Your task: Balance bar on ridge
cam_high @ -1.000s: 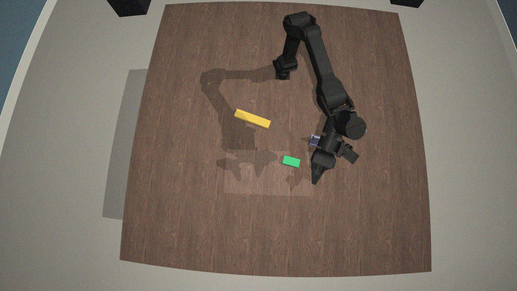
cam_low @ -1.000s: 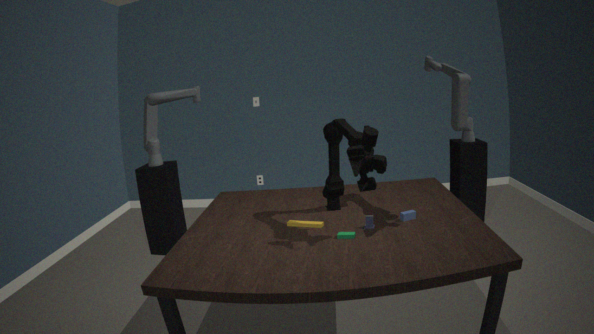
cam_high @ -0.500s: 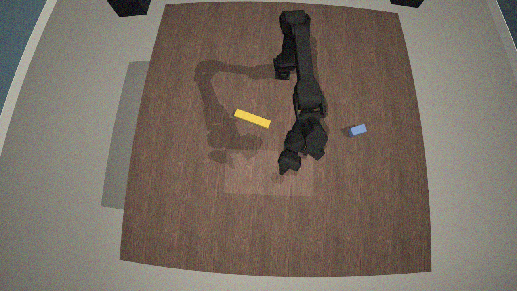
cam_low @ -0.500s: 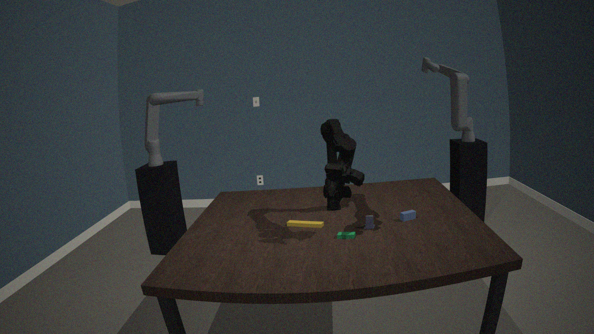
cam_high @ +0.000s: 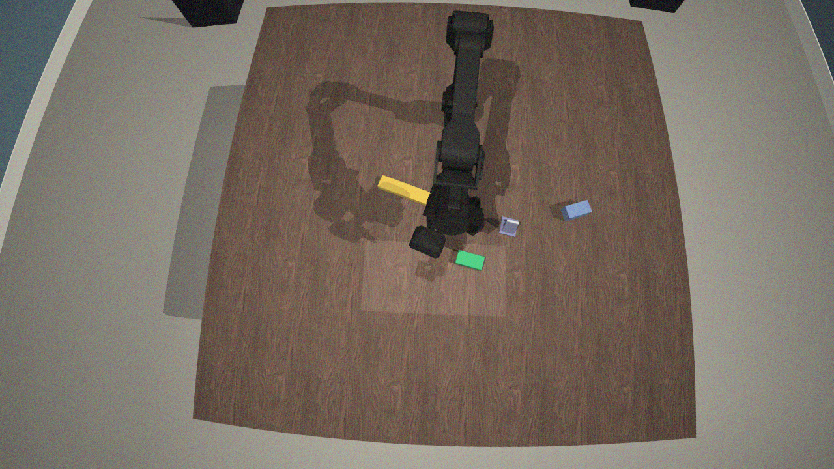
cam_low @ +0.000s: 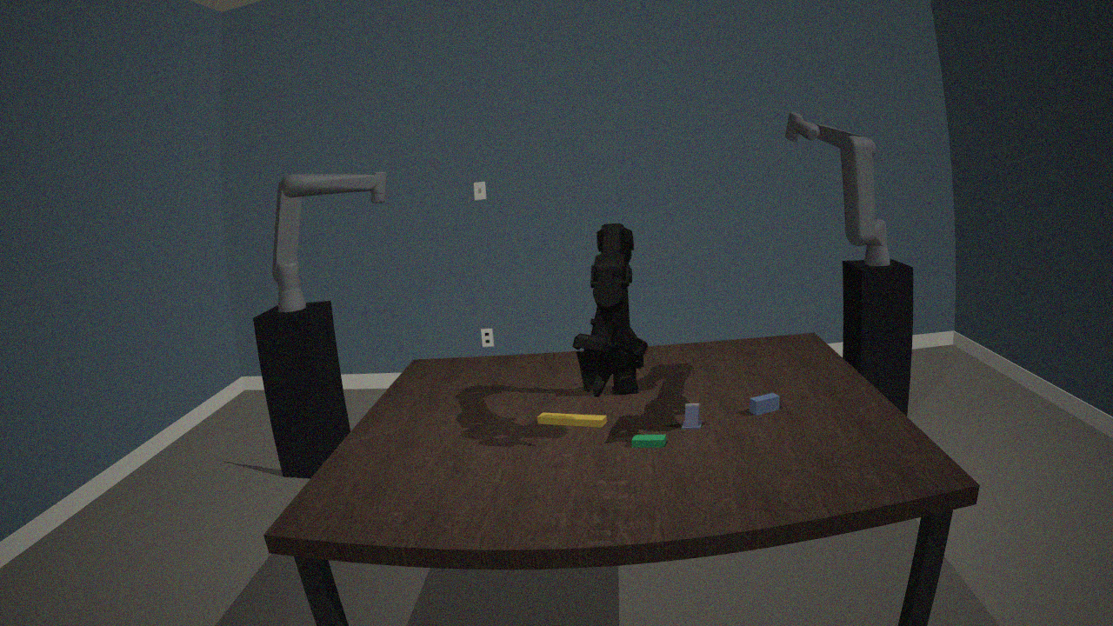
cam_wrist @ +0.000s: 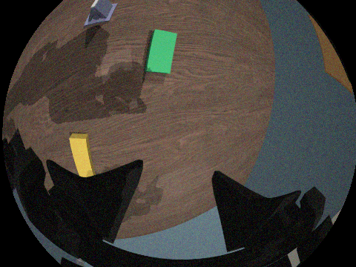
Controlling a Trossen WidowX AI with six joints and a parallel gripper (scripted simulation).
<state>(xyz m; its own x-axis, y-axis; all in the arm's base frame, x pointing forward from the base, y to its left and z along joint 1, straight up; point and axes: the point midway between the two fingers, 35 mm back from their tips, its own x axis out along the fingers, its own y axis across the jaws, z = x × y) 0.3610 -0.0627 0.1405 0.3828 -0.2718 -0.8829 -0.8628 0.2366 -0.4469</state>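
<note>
My gripper tip is now 150 mm past the yellow bar, 100 mm above it and 50 mm to the left of it. Round my gripper tip: pale blue block (390 mm to the left, 110 mm behind, 90 mm below); then green block (110 mm to the left, 100 mm below, 30 mm ahead).
</note>
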